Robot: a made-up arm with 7 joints.
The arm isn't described. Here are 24 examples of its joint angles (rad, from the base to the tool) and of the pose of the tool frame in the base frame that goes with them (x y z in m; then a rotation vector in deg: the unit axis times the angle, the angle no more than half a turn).
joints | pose
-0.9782 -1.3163 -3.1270 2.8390 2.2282 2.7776 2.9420 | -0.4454 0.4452 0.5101 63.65 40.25 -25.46
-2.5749 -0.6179 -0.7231 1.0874 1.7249 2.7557 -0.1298 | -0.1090 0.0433 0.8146 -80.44 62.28 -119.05
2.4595 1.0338 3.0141 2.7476 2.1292 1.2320 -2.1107 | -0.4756 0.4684 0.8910 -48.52 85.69 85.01
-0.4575 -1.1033 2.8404 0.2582 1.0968 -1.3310 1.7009 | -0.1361 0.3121 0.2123 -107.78 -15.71 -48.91
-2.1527 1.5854 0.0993 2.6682 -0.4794 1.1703 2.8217 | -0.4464 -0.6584 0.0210 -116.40 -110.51 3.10
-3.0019 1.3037 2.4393 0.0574 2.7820 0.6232 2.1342 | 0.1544 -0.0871 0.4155 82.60 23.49 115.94
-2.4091 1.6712 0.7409 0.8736 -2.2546 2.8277 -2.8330 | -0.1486 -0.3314 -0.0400 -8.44 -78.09 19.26
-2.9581 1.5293 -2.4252 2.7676 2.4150 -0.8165 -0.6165 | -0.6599 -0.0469 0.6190 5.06 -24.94 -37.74
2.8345 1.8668 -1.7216 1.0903 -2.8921 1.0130 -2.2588 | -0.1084 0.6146 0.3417 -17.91 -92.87 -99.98
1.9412 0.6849 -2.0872 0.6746 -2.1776 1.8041 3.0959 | 0.3518 -0.0222 0.6747 7.73 -25.04 137.42
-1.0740 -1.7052 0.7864 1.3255 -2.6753 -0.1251 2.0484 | 0.2116 0.4231 0.5985 23.87 45.75 66.48
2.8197 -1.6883 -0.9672 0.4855 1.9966 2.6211 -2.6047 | 0.2985 0.0802 0.5983 52.34 62.93 -8.47
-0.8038 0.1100 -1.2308 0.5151 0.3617 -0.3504 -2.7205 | -0.2444 -0.3964 0.4402 140.14 23.95 -49.23
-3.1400 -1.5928 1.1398 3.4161 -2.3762 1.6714 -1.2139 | 0.7283 0.2416 0.3148 -53.79 -46.11 -39.91
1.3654 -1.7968 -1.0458 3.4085 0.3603 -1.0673 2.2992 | -0.2795 -0.4966 0.0248 143.54 -65.13 -54.18
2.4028 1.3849 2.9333 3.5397 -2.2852 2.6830 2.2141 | -0.4696 0.3189 0.2201 97.39 23.55 20.07
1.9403 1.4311 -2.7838 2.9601 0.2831 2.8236 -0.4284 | -0.1058 0.5543 0.5586 96.33 -1.28 44.47
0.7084 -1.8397 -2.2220 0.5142 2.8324 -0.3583 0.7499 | 0.1331 -0.0675 0.1723 -100.25 -59.87 -125.79
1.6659 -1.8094 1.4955 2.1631 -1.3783 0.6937 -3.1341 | -0.3719 -0.7437 0.1944 20.94 -51.26 35.66
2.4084 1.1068 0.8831 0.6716 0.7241 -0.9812 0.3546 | -0.4654 0.0826 0.1260 -101.93 -116.78 23.85
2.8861 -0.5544 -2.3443 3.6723 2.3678 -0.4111 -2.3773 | 0.3514 -0.2445 0.9573 -24.68 47.27 -143.23
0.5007 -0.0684 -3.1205 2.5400 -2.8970 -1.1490 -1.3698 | -0.2763 -0.2065 0.8563 -71.94 -107.76 99.95
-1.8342 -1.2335 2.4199 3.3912 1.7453 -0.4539 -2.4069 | 0.2411 0.6172 0.7240 32.86 61.72 156.36
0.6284 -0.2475 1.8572 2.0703 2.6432 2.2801 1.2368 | -0.3769 -0.0284 0.9969 -4.23 92.71 -108.53
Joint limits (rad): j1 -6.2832..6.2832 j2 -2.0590..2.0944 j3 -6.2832..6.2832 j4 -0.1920..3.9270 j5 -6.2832..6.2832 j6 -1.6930..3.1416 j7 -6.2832..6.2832
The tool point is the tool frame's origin. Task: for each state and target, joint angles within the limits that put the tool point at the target. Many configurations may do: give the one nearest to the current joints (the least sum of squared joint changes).
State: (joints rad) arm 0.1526 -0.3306 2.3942 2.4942 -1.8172 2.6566 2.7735
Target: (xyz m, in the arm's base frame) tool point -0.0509 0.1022 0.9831
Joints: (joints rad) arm 0.1708 -0.1979 2.2532 2.7788 -2.0078 2.7056 2.7735
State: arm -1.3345 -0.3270 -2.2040 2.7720 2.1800 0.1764 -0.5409
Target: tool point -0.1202 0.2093 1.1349
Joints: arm -1.3609 -0.0639 -2.2190 2.9174 2.1791 -0.0592 -0.5409
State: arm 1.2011 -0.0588 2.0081 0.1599 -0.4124 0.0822 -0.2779
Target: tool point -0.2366 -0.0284 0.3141
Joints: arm 0.9451 0.4180 1.9917 -0.0848 -0.4750 -0.1400 -0.2779
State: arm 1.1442 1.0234 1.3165 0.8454 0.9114 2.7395 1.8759
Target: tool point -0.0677 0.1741 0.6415
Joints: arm 0.8751 0.9988 1.9995 0.8886 1.0785 2.8469 1.8759
